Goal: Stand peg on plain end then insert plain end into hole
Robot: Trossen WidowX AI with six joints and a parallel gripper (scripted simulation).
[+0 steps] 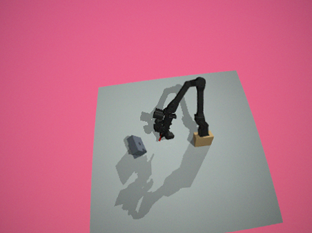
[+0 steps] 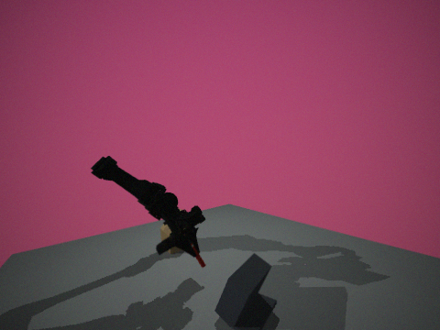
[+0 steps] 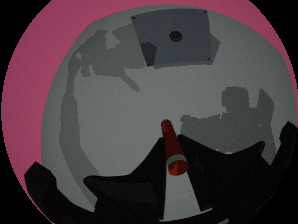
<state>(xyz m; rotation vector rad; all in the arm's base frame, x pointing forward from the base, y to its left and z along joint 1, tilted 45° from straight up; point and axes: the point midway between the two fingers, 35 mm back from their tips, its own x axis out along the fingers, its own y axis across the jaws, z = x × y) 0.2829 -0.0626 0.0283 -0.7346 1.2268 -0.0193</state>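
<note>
Now: gripper tip 180 mm short of the grey sloped panel, 30 mm to the right of it and 30 mm above it. Also, from my gripper tip: red peg 10 mm to the right, 10 mm behind, 10 mm above.
</note>
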